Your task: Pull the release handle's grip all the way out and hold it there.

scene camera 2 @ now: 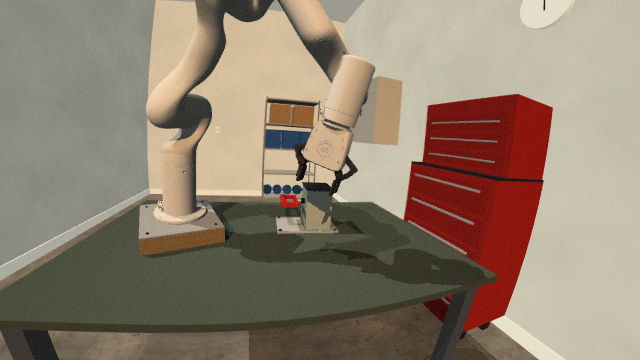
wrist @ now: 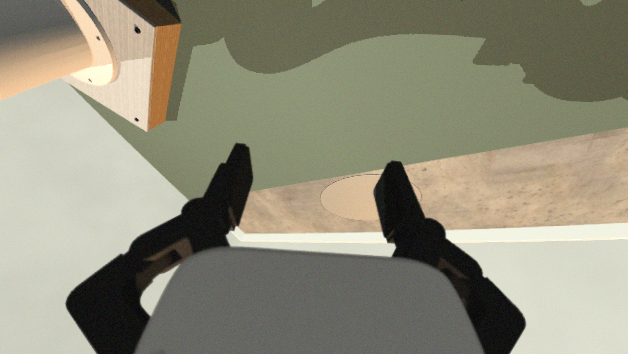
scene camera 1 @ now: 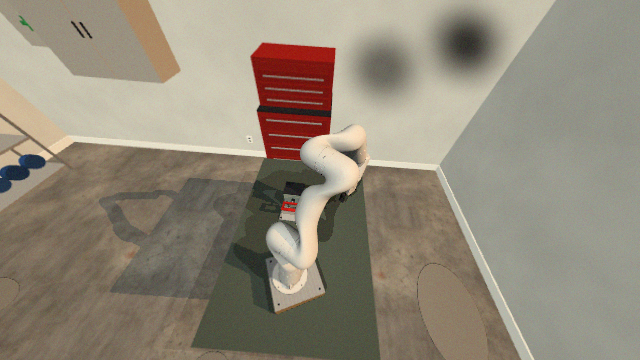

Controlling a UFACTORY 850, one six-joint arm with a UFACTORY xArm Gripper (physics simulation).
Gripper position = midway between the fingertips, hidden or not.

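Gripper (mine) visible: my gripper (scene camera 2: 314,187), likewise seen in the wrist view (wrist: 317,168).
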